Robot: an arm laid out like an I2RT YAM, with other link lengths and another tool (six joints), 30 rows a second.
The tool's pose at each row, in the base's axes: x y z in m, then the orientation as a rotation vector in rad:
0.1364 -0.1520 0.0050 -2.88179 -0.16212 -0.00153
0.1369 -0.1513 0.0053 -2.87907 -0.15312 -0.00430
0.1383 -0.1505 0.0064 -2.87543 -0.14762 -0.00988
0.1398 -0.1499 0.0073 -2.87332 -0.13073 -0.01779
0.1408 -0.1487 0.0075 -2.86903 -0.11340 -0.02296
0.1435 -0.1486 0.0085 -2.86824 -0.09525 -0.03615
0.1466 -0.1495 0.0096 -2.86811 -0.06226 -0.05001
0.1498 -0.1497 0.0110 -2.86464 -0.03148 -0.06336
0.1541 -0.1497 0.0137 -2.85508 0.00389 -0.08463
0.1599 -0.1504 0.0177 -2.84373 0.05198 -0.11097
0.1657 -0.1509 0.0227 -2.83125 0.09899 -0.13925
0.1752 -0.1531 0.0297 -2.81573 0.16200 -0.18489
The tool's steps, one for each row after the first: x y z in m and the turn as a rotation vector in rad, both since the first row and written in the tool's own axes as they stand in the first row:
0.0006 -0.0007 -0.0001 0.00305 0.00284 0.00579
0.0021 -0.0016 -0.0010 0.00671 0.00733 0.00892
0.0036 -0.0022 -0.0017 0.00922 0.01437 0.01968
0.0048 -0.0033 -0.0016 0.01393 0.01970 0.03094
0.0075 -0.0034 -0.0026 0.01468 0.03039 0.04217
0.0105 -0.0024 -0.0040 0.01490 0.04283 0.06353
0.0137 -0.0022 -0.0054 0.01806 0.05492 0.08338
0.0180 -0.0024 -0.0081 0.02642 0.07328 0.10567
0.0237 -0.0021 -0.0122 0.03548 0.09644 0.13639
0.0295 -0.0023 -0.0172 0.04456 0.12101 0.16636
0.0388 -0.0009 -0.0247 0.05326 0.15928 0.20606

